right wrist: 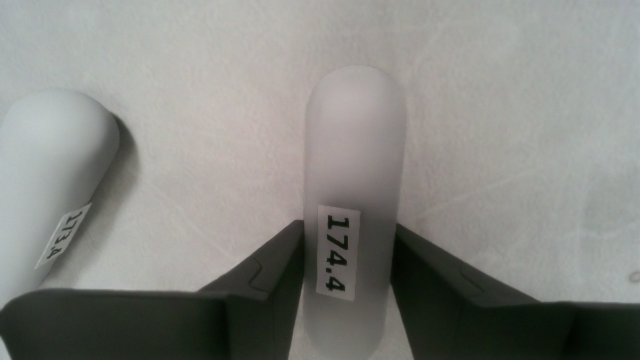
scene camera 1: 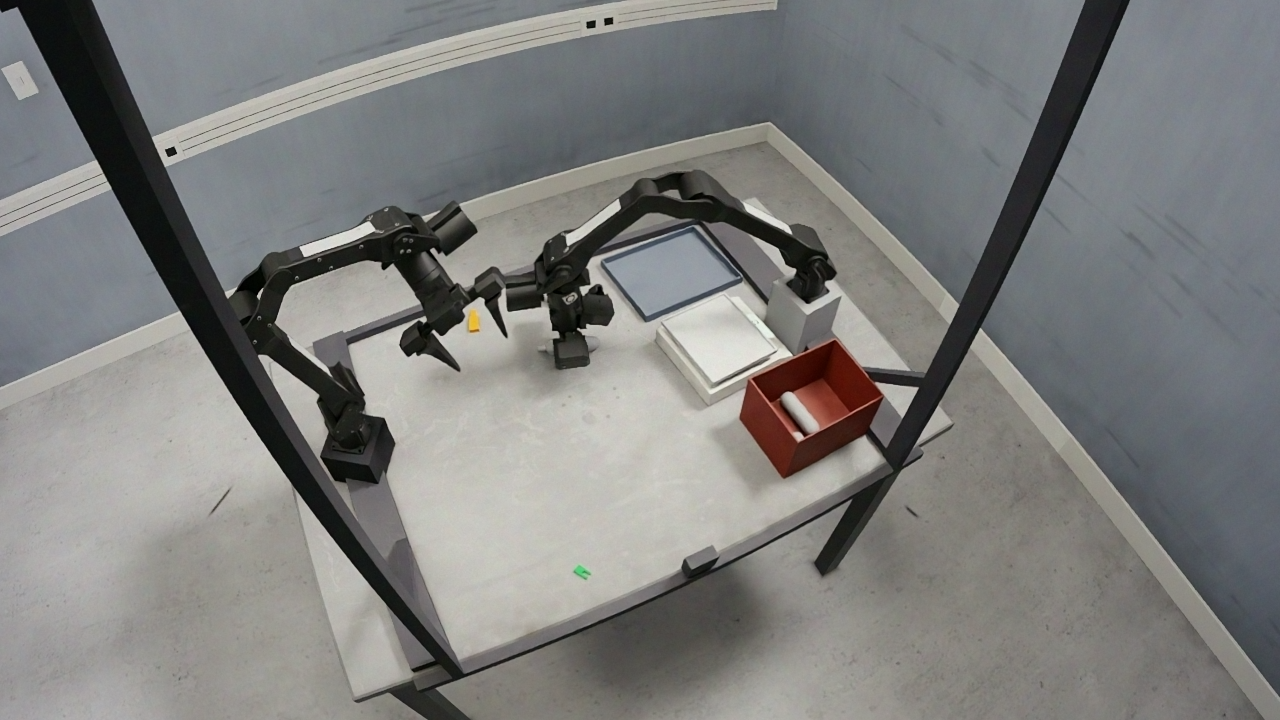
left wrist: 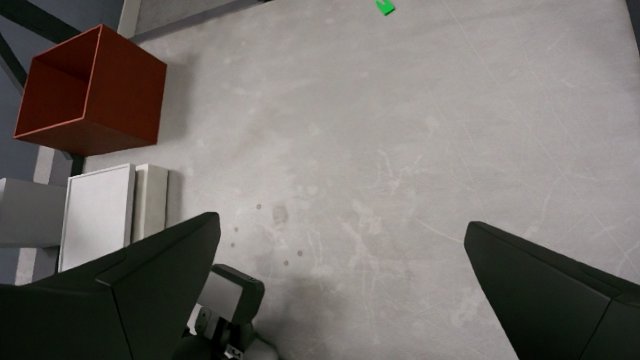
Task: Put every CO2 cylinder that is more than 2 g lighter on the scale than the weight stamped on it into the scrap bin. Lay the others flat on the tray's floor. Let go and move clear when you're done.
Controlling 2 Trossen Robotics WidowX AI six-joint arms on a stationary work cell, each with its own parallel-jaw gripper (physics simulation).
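Places are measured from the left arm's base along level axes (x back, y left, z down), in millimetres.
Where they show: left gripper, fingertip midpoint: (scene camera 1: pixel 483 354) (left wrist: pixel 344 228); right gripper, fingertip midpoint: (right wrist: pixel 345 233) (left wrist: pixel 249 345); left arm's base at its link origin: (scene camera 1: pixel 351 437); right arm's base at its link origin: (scene camera 1: pixel 808 288).
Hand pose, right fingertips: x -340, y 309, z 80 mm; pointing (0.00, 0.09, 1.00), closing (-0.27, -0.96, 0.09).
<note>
Each offset is from my right fingertips to the top centre of the thing. "spot": to the spot under its first point.
A grey cylinder stamped 174.4 (right wrist: pixel 355 150) (scene camera 1: pixel 592 342) lies on the table between the fingers of my right gripper (right wrist: pixel 345 233) (scene camera 1: pixel 571 351), which touch it on both sides. A second cylinder, stamped 173.4 (right wrist: pixel 55 145), lies to its left in the right wrist view; the arm hides it in the scene view. A cylinder @[dx -446, dy -121, dz -30 mm] (scene camera 1: pixel 799 412) lies in the red scrap bin @[dx -454, dy -127, dz -115 mm] (scene camera 1: pixel 768 434) (left wrist: pixel 127 90), with part of another light thing beside it. The white scale @[dx -282, dy +18, dz -61 mm] (scene camera 1: pixel 716 340) (left wrist: pixel 97 215) and the blue tray @[spot: dx -140, dy +89, dz -13 mm] (scene camera 1: pixel 646 316) hold nothing visible. My left gripper (scene camera 1: pixel 482 352) (left wrist: pixel 344 228) is open and empty above the table.
A yellow piece @[dx +208, dy +51, dz -4 mm] (scene camera 1: pixel 474 321) lies behind my left gripper. A green piece @[dx -89, dy -456, dz +1 mm] (scene camera 1: pixel 581 571) (left wrist: pixel 385 7) lies near the front edge. A small dark block @[dx -273, dy -429, dz -52 mm] (scene camera 1: pixel 699 561) sits on the front rail. The grey base of the right arm (scene camera 1: pixel 802 315) stands behind the bin, beside the scale.
</note>
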